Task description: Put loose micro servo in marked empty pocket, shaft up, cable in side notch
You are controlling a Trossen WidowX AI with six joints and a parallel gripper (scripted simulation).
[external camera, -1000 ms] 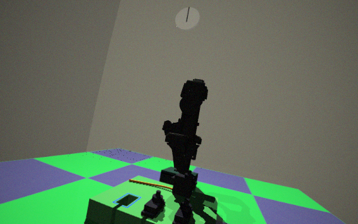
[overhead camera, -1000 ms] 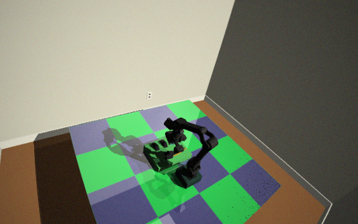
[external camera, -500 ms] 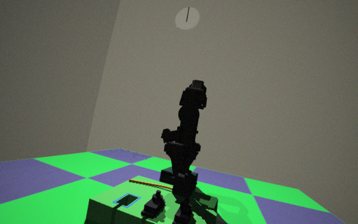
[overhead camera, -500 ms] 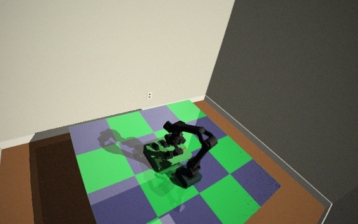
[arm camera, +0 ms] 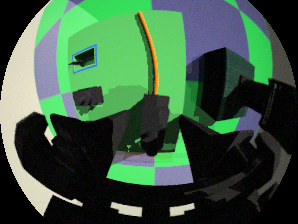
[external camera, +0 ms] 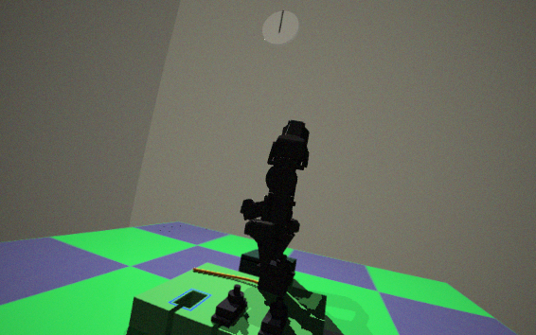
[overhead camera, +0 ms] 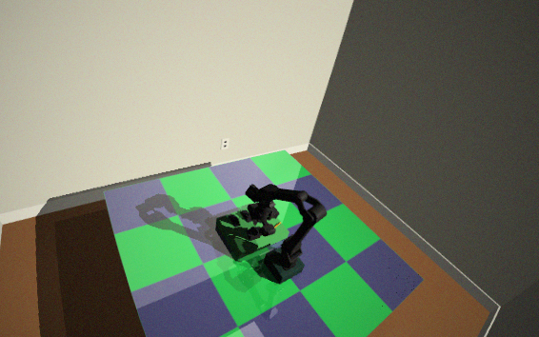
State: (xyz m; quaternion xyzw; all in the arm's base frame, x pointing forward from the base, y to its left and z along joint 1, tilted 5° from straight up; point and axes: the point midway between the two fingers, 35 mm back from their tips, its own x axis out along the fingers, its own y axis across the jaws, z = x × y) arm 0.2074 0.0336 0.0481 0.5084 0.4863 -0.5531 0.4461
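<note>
The green robot deck lies 3 cm ahead of my gripper tip, 2 cm to the right of it and 7 cm below it.
</note>
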